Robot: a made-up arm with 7 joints. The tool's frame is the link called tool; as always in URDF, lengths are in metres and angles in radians. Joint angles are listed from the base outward.
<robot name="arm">
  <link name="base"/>
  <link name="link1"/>
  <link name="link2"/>
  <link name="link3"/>
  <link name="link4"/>
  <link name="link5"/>
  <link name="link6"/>
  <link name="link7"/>
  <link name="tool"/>
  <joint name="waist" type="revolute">
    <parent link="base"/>
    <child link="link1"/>
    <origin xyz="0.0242 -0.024 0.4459"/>
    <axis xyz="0 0.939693 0.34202"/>
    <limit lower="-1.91" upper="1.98"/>
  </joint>
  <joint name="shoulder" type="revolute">
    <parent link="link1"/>
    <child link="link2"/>
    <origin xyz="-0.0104 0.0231 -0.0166"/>
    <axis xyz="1 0 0"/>
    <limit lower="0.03" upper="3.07"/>
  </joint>
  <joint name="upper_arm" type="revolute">
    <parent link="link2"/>
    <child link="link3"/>
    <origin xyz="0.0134 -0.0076 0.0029"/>
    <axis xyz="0 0 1"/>
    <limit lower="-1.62" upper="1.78"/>
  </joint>
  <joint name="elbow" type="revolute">
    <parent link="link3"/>
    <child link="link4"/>
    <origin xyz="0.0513 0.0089 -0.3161"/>
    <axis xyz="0 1 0"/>
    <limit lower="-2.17" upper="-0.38"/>
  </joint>
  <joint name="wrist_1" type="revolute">
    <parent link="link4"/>
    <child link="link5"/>
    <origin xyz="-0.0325 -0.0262 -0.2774"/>
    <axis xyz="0 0 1"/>
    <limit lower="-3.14" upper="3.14"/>
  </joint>
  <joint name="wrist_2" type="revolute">
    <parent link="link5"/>
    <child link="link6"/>
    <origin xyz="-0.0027 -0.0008 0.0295"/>
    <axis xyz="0 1 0"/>
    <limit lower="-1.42" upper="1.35"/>
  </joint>
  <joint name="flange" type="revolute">
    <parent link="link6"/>
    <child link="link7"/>
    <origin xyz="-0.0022 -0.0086 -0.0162"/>
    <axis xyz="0 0 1"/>
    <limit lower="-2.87" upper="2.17"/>
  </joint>
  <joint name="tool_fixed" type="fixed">
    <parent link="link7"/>
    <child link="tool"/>
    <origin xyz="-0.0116 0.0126 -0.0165" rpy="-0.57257 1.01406 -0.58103"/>
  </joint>
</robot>
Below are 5 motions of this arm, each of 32 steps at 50 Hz.
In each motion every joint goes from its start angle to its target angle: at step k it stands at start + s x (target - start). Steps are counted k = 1, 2, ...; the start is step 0. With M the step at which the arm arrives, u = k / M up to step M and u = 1 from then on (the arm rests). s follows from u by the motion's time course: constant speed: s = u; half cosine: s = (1 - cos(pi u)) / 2; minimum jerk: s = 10 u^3 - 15 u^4 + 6 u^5.
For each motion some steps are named. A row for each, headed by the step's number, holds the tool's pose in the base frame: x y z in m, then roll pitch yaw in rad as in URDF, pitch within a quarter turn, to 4 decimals.
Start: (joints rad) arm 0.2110 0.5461 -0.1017 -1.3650 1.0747 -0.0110 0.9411
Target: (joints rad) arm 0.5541 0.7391 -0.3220 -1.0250 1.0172 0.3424 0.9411
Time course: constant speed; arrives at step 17
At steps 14, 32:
14: 0.0041 0.2269 -0.0732 -0.7392 0.7299 0.6970
32: -0.0520 0.2412 -0.0680 -0.5340 0.8585 0.8439

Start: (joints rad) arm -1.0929 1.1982 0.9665 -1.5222 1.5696 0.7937 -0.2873
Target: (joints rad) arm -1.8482 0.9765 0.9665 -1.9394 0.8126 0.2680 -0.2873
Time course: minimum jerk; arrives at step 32
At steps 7, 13, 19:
7: 0.2055 0.3262 0.7465 1.9250 -1.1983 -2.3152
13: 0.1717 0.3011 0.7715 2.4862 -1.0163 -2.7164
19: 0.1140 0.2701 0.7900 2.9305 -0.6750 -2.9403

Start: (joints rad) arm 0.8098 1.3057 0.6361 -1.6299 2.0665 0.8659 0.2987
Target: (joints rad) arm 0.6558 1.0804 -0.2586 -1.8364 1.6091 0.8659 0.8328
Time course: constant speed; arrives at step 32
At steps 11, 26, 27, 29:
11: 0.1255 0.3475 0.2146 -1.1846 0.5736 0.0022
26: 0.0772 0.2508 0.1097 -1.5060 0.9057 -0.2392
27: 0.0735 0.2434 0.1043 -1.5348 0.9238 -0.2659
29: 0.0659 0.2282 0.0941 -1.5963 0.9578 -0.3243

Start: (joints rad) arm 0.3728 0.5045 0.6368 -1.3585 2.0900 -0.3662 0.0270
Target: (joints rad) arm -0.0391 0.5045 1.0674 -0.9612 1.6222 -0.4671 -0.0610
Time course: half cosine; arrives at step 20
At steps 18, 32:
18: 0.1862 0.4281 0.0967 -1.3648 -0.3551 1.9802
32: 0.1878 0.4285 0.0963 -1.3610 -0.3526 1.9874

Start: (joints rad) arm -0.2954 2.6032 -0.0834 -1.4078 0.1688 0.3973 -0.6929
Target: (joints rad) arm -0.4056 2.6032 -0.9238 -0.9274 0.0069 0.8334 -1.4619
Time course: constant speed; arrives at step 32
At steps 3, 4, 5, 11, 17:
3: 0.2616 0.2464 0.8337 2.8878 -0.1513 0.7443
4: 0.2585 0.2550 0.8331 2.8956 -0.1617 0.7971
5: 0.2552 0.2634 0.8325 2.9035 -0.1721 0.8500
11: 0.2304 0.3116 0.8278 2.9515 -0.2323 1.1700
17: 0.1982 0.3546 0.8224 3.0000 -0.2931 1.4929

